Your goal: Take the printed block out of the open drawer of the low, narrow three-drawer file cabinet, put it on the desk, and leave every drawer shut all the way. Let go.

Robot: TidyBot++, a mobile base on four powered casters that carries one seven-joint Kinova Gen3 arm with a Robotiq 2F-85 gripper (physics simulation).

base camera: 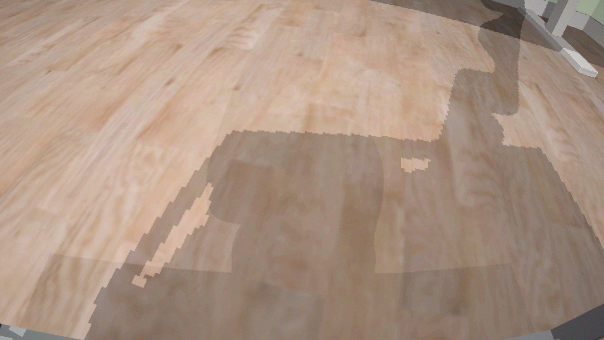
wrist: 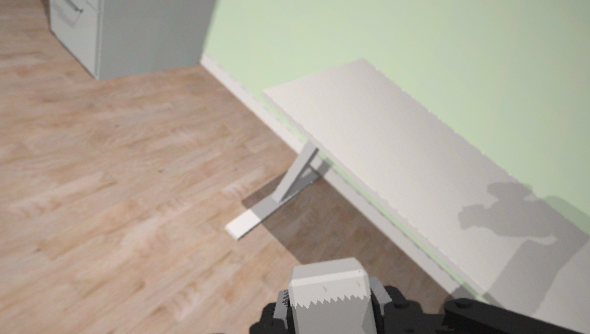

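The printed block, light grey with a bevelled end, (wrist: 330,295) is held between the fingers of my gripper (wrist: 330,304) at the bottom of the wrist view. My gripper is shut on it, and the lower part of the block is cut off by the view's edge. The desk, a pale grey top on a light leg, (wrist: 380,125) stands against the green wall, beyond and right of the block. A grey file cabinet (wrist: 150,37) shows in part at the upper left; the visible lower drawer front looks flush. Its upper part is out of view.
The desk's leg and foot (wrist: 245,223) (base camera: 580,62) stand on the wood floor (wrist: 125,175) (base camera: 150,90). A pale skirting board (wrist: 240,92) runs along the green wall (wrist: 450,65). Shadows of the robot fall on the desk top and on the floor.
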